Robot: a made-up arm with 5 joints.
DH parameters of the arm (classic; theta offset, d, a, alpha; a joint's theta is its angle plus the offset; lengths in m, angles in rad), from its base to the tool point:
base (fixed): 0.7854 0 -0.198 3.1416
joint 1: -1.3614 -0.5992 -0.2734 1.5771
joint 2: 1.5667 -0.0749 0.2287 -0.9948
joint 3: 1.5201 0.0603 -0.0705 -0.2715
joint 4: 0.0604 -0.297 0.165 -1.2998
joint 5: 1.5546 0 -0.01 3.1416
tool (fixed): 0 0.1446 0 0
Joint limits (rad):
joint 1: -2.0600..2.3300
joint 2: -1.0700..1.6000
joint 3: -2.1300..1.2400
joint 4: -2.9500..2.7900
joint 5: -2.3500..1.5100
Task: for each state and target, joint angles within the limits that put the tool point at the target. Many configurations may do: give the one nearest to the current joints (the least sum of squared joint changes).
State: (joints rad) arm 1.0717 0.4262 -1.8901 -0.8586 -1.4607
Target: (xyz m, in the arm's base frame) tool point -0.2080 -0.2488 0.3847
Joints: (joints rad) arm 1.5359 1.0805 -2.1300 -1.1526 -1.3645
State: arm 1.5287 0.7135 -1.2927 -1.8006 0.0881
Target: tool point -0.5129 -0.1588 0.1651
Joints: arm 1.8648 1.1017 -0.7586 -1.4781 0.1119
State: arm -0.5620 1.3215 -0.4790 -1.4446 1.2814
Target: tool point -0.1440 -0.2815 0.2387
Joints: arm -0.0341 0.7245 -0.9962 -1.6725 1.2569
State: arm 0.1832 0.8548 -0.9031 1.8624 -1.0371
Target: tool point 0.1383 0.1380 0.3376
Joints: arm -0.8339 0.7931 -1.1298 2.0819 -0.9890
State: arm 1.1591 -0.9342 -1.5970 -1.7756 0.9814
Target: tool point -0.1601 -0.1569 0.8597
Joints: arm 1.0435 -0.9722 -0.8964 -2.3859 1.1103
